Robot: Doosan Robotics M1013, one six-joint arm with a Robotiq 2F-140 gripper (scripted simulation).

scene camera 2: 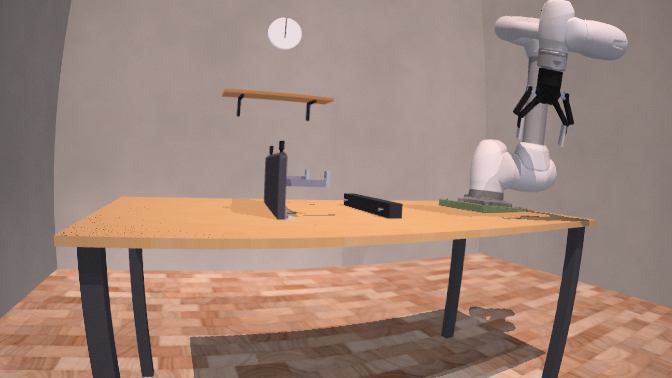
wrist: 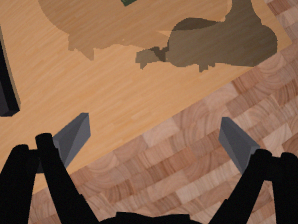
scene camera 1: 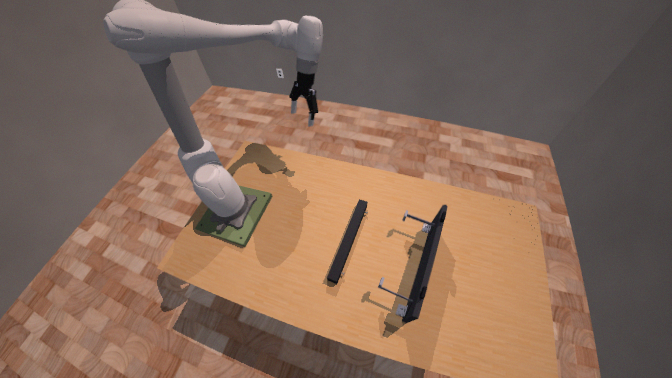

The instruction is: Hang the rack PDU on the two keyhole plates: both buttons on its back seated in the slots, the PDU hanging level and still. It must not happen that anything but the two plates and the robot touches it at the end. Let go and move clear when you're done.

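In the wrist view you'd see the gripper, and scene camera 1 has the gripper too. The pictures show a rack PDU as well as the gripper.
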